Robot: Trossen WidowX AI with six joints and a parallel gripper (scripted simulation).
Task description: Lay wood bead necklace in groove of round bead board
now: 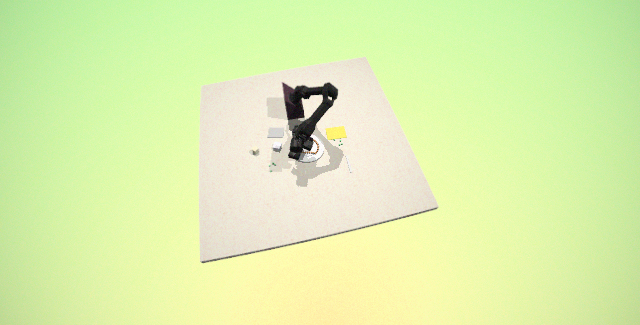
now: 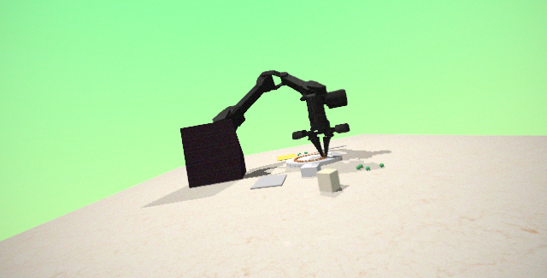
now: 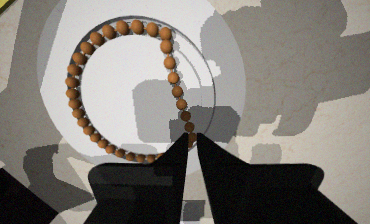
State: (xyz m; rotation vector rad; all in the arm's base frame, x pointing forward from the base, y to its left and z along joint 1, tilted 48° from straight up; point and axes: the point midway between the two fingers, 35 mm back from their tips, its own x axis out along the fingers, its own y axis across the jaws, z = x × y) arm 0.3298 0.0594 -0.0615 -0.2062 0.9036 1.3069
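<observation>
Right now the round white bead board is 30 mm behind my gripper tip, 50 mm to the left of it and 10 mm below it. From my gripper tip the other things lie so: cream cube (60 mm behind, 270 mm to the right); then yellow card (120 mm behind, 240 mm to the left, 10 mm below); then grey flat plate (190 mm behind, 130 mm to the right, 10 mm below).
</observation>
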